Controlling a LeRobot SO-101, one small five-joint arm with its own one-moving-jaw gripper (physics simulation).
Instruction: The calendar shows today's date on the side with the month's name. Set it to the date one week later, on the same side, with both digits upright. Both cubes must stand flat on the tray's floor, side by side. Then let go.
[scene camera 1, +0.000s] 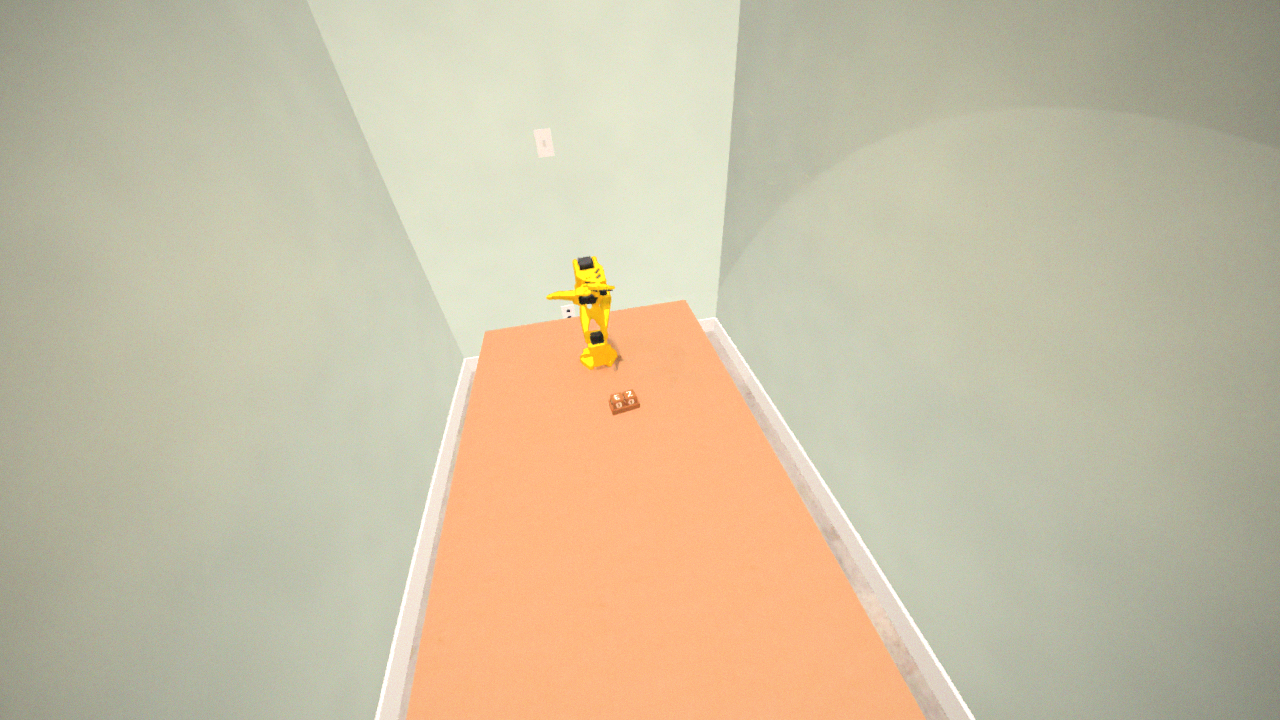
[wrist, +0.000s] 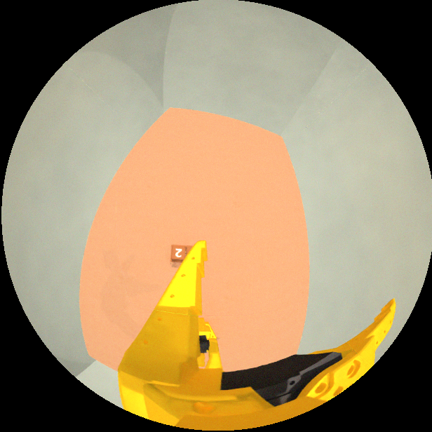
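The small brown calendar stands on the orange table in front of the arm's base. Its two cubes sit side by side; light marks show on their upper and front faces, too small to read surely. In the wrist view one brown cube shows a white 2, upside down in that view; the other cube is mostly hidden behind the fixed jaw. The tray's floor cannot be made out. My gripper is wide open and empty, raised high above the table and back from the calendar, its jaws spread far apart.
The orange table stretches far beyond the calendar. The arm's yellow base stands near the table's back edge, close behind the calendar. Green walls surround the table, with a white socket behind the arm.
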